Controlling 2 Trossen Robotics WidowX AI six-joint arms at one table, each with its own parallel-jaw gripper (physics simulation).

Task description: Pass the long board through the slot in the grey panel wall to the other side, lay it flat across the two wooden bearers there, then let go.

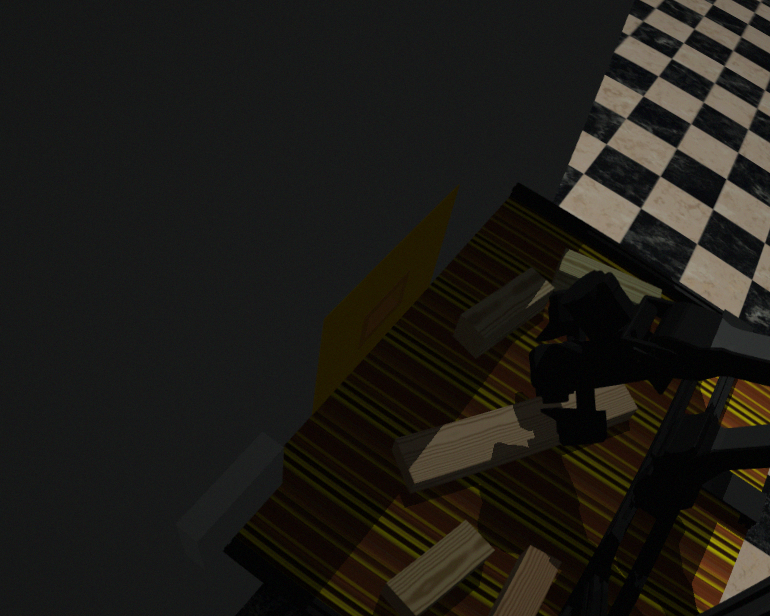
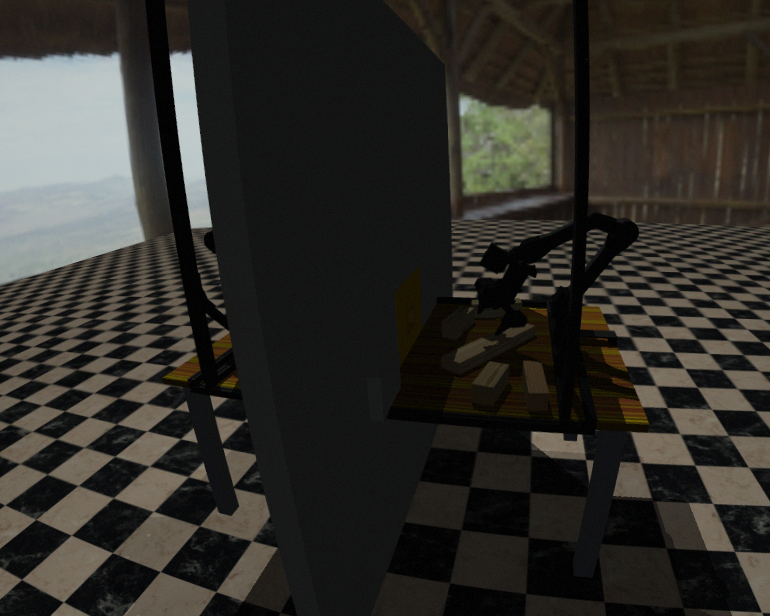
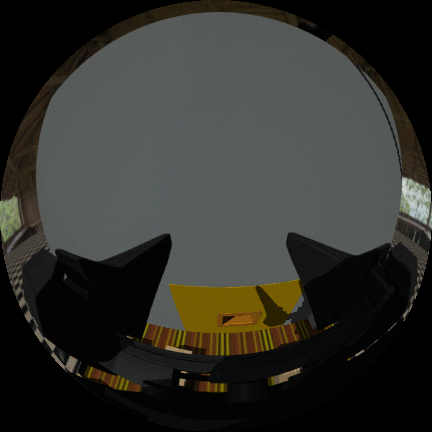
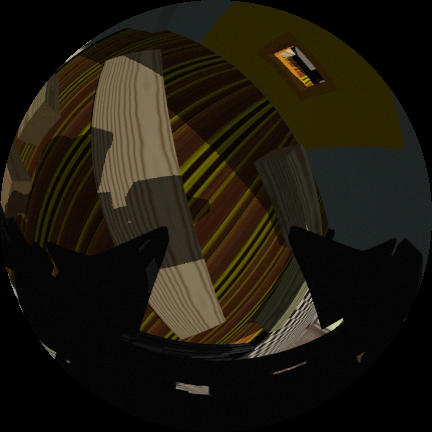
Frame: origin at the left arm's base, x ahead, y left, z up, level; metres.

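Where they show: left gripper, between the fingertips: (image 3: 230, 239); right gripper, between the fingertips: (image 2: 487, 324) (image 4: 230, 232); left arm's base, origin of its link: (image 4: 313, 76); right arm's base, origin of its link: (image 1: 658, 495).
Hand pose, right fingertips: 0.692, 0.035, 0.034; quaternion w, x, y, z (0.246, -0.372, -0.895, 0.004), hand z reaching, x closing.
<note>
Each offset is from my right fingertips to the centre of the thing, as dx, dy, dz. "*": to the spot under its first point.
The long pale board @[+0.019, -0.062, -0.037] (image 1: 475, 443) (image 2: 475, 354) (image 4: 145, 145) lies flat on the striped table on the right arm's side of the grey panel wall (image 1: 192, 192) (image 2: 340, 224) (image 3: 220, 125) (image 4: 370, 200). The slot sits low in a yellow panel (image 1: 343, 340) (image 2: 407, 295) (image 3: 200, 306) (image 4: 350, 120) on the wall. My right gripper (image 1: 544, 375) (image 4: 230, 232) is open and empty above the board, near its end farther from the wall. My left gripper (image 3: 230, 239) is open and empty, facing the wall on the other side. Pale wood @[* -0.438, -0.168, -0.016] (image 3: 285, 377) shows there, mostly hidden behind it; I cannot tell both bearers apart.
Two short wooden blocks @[-0.094, +0.082, -0.029] (image 1: 504, 313) @[+0.034, -0.293, -0.030] (image 1: 439, 570) lie on either side of the board, with another block @[+0.134, -0.286, -0.031] (image 1: 526, 581) at the bottom. A greenish block (image 1: 610, 276) lies near the table edge, partly behind the right arm. A grey box shape @[* -0.189, -0.372, +0.046] (image 1: 237, 484) juts beside the table corner.
</note>
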